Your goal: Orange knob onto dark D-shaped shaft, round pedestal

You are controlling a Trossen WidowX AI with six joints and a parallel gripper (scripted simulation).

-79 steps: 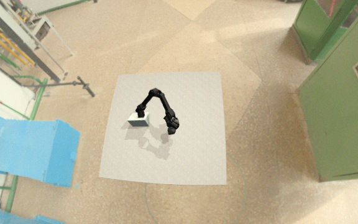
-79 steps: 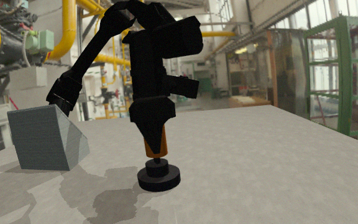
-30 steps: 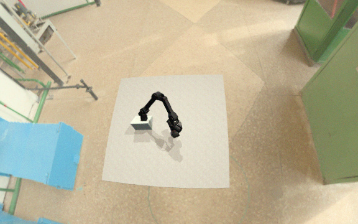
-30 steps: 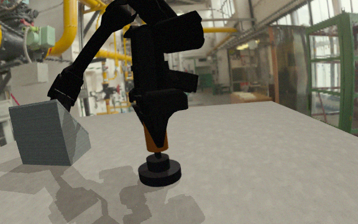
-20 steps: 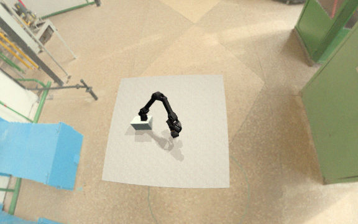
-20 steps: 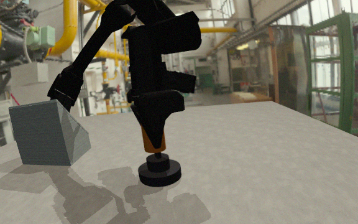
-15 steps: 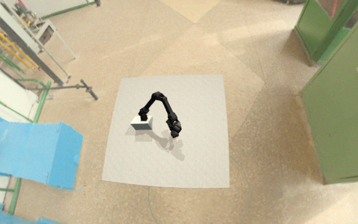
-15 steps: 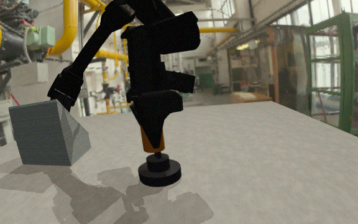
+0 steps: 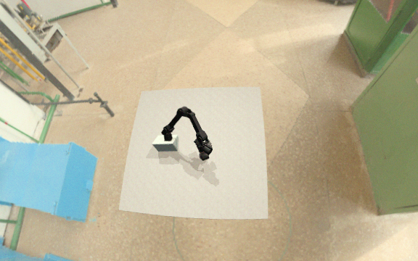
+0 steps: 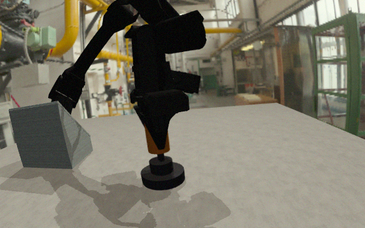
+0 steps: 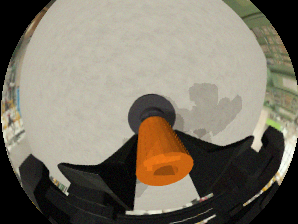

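Now: the orange knob 20 mm above my gripper tip. Also, from my gripper tip: dark round pedestal 40 mm below.
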